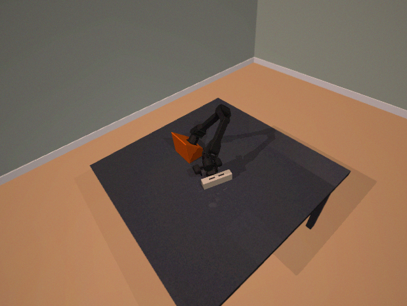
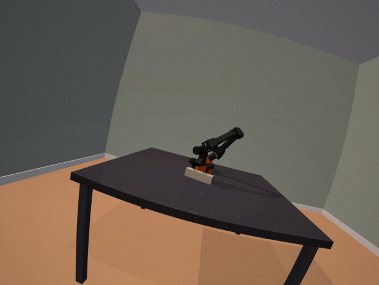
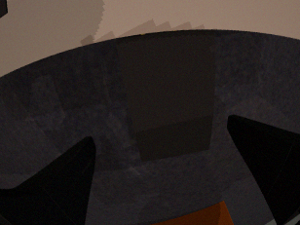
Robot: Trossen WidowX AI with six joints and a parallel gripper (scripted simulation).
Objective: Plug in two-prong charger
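Right now the dark charger is 5 cm ahead of my gripper tip, 1 cm to the right of it and 1 cm above it.
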